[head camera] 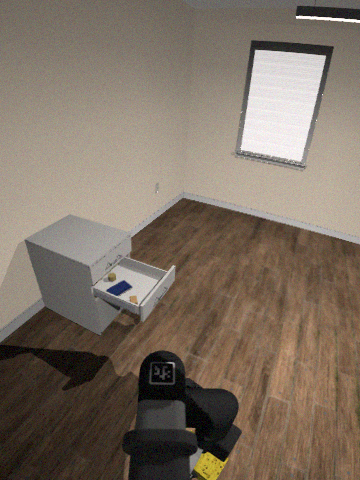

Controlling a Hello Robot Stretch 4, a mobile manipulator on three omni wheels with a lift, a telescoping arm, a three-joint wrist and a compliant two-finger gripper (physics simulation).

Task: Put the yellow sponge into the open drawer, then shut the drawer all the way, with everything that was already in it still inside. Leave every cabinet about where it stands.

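Places are measured from the robot's base along level axes (x back, y right, z up), in metres.
Pixels of known places: hand, tool point: (pixel 198 460).
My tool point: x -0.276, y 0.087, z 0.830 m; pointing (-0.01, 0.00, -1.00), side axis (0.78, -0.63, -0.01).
Observation:
Ahead of a thing's pixels: the offset from my tool point to its top centre. Level surfaces: height alone.
The yellow sponge @[dx +0.002, dy +0.002, dz +0.039 m] (pixel 211 466) shows at the bottom edge, partly hidden by the wrist. My gripper (pixel 203 460) is shut on it; the dark wrist and arm hide most of the fingers. They are apart from the drawer, nearer the camera and lower in view. The open drawer (pixel 157 294) sticks out of the light grey cabinet (pixel 65 280) at the left. In it lie a dark blue flat block @[dx -1.058, dy -0.377, dz -0.455 m] (pixel 120 288), a small brownish-yellow round thing @[dx -1.156, dy -0.443, dz -0.432 m] (pixel 112 276) and a small orange piece @[dx -0.948, dy -0.273, dz -0.437 m] (pixel 133 299).
The cabinet stands by the left wall (pixel 90 110). Another closed drawer front shows above the open drawer. Wood floor @[dz -0.857 m] (pixel 280 310) stretches right of the cabinet towards the far wall with a window (pixel 285 105). A dark shadow lies on the floor at the lower left.

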